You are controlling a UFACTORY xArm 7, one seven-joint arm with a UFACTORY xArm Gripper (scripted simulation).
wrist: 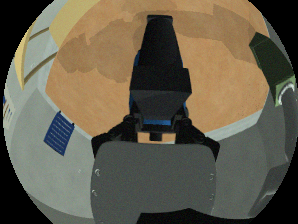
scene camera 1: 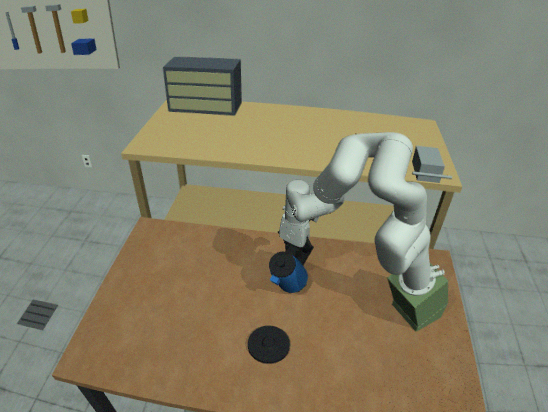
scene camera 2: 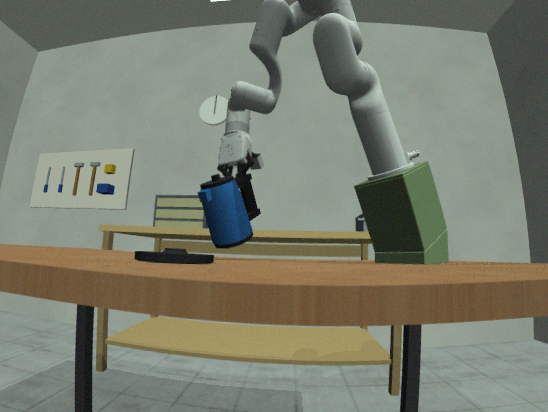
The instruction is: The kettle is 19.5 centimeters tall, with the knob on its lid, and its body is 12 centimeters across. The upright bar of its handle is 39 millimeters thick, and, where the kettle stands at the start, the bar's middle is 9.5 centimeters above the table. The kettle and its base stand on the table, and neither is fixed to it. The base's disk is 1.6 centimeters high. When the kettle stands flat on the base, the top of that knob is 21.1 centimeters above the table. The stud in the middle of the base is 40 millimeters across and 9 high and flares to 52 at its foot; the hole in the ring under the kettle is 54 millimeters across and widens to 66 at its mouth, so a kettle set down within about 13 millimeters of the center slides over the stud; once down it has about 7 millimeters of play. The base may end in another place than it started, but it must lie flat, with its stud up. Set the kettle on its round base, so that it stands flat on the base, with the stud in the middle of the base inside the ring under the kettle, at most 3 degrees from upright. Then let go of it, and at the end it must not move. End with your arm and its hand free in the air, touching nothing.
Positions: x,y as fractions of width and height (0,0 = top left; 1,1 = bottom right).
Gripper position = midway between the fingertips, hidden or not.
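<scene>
My gripper is there in the wrist view (0.53,0.45), and you'd also find it in scene camera 1 (0.54,0.62) and scene camera 2 (0.43,0.46). There's a blue kettle as well, in the wrist view (0.54,0.38), in scene camera 1 (0.53,0.67) and in scene camera 2 (0.42,0.52).
</scene>
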